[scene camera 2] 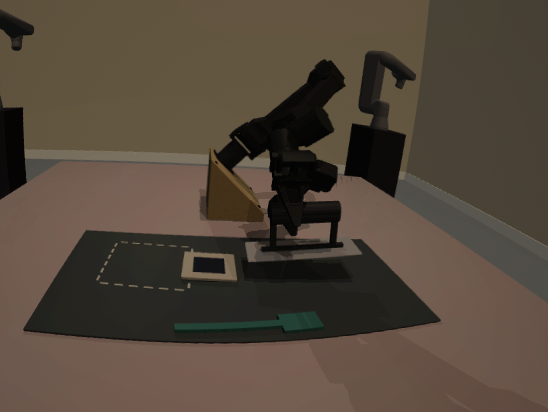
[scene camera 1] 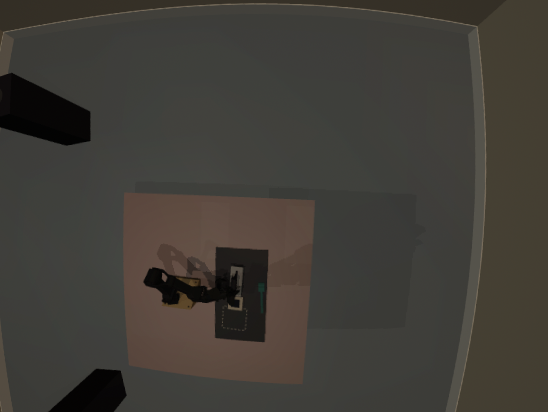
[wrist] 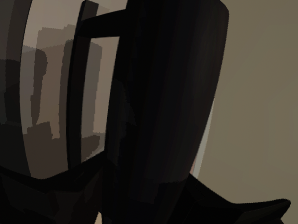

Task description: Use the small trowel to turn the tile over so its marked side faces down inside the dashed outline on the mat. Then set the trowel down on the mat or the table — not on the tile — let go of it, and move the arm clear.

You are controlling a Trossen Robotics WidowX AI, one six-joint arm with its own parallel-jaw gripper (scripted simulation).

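Note:
My gripper [scene camera 2: 295, 231], [wrist: 138, 157] is visible. Also visible: a dark mat [scene camera 2: 350, 294], [scene camera 1: 255, 262], a green flat tool [scene camera 2: 296, 322] and a tile [scene camera 2: 198, 266].

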